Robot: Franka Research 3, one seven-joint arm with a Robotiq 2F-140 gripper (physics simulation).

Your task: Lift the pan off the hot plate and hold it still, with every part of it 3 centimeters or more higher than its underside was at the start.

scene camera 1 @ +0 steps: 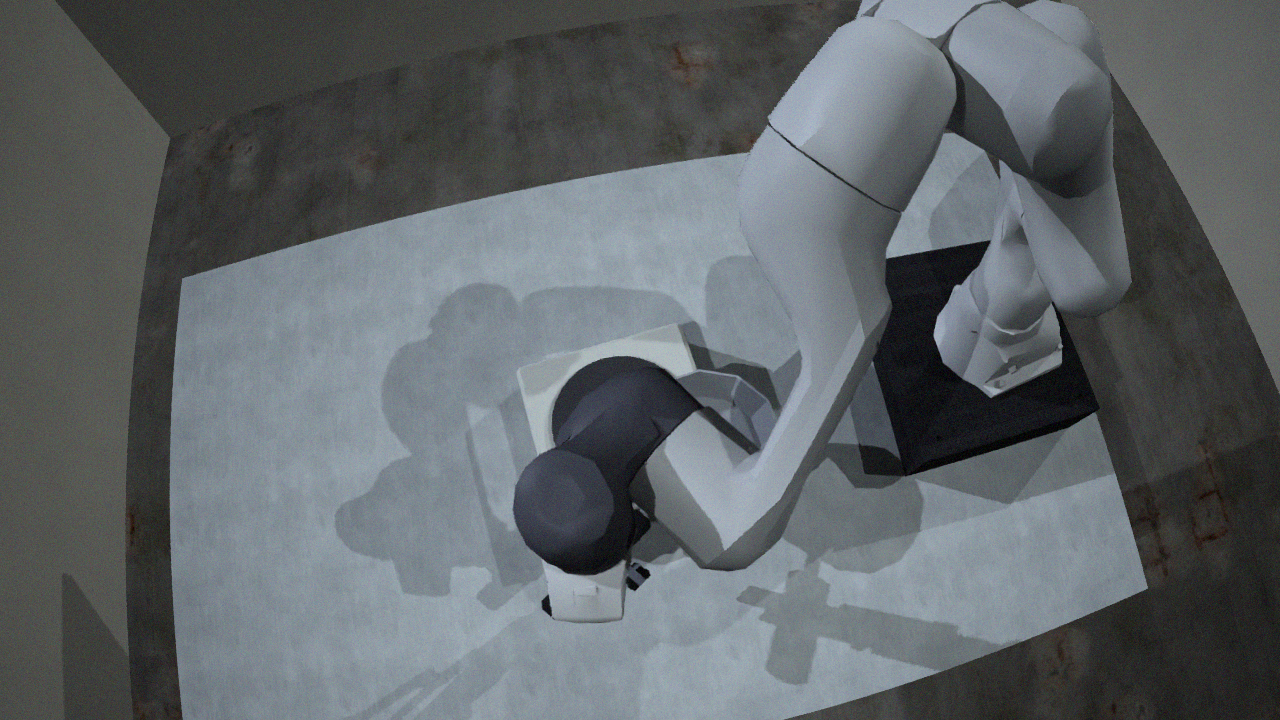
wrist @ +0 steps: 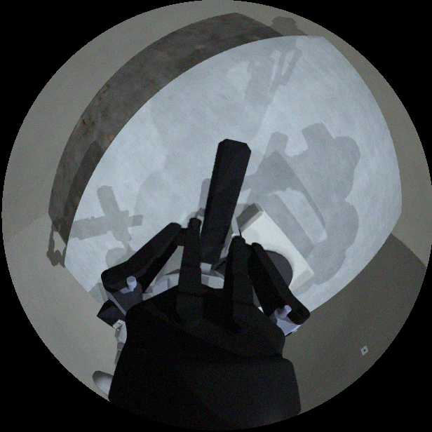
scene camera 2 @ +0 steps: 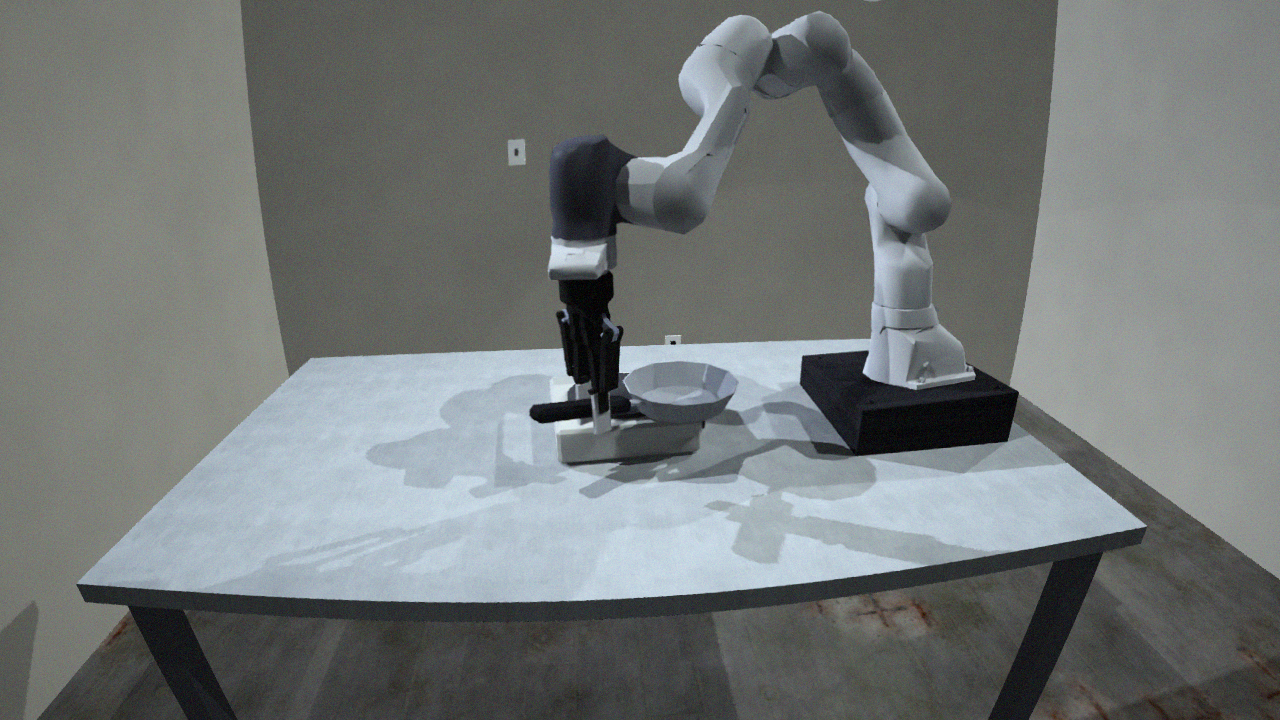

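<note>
The grey pan (scene camera 1: 738,407) (scene camera 2: 680,394) (wrist: 167,284) has a black handle (scene camera 2: 556,411) (wrist: 227,185). My gripper (scene camera 2: 591,408) (wrist: 215,218) is shut on the handle, with one fingertip on each side. In scene camera 2 the pan looks about level, its bowl over the right end of the cream hot plate (scene camera 1: 617,344) (scene camera 2: 631,442) (wrist: 272,235) and reaching past its edge toward the arm's base. The dark burner disc (wrist: 280,264) shows beside the bowl in the wrist view. I cannot tell whether the underside touches the hot plate. The arm hides the fingers in scene camera 1.
The hot plate stands on a pale table (scene camera 1: 295,358) (scene camera 2: 358,537). The arm's base is mounted on a black block (scene camera 1: 930,420) (scene camera 2: 930,429) to the right of the hot plate. Shadows of the arm lie across the table. Walls stand beyond the table.
</note>
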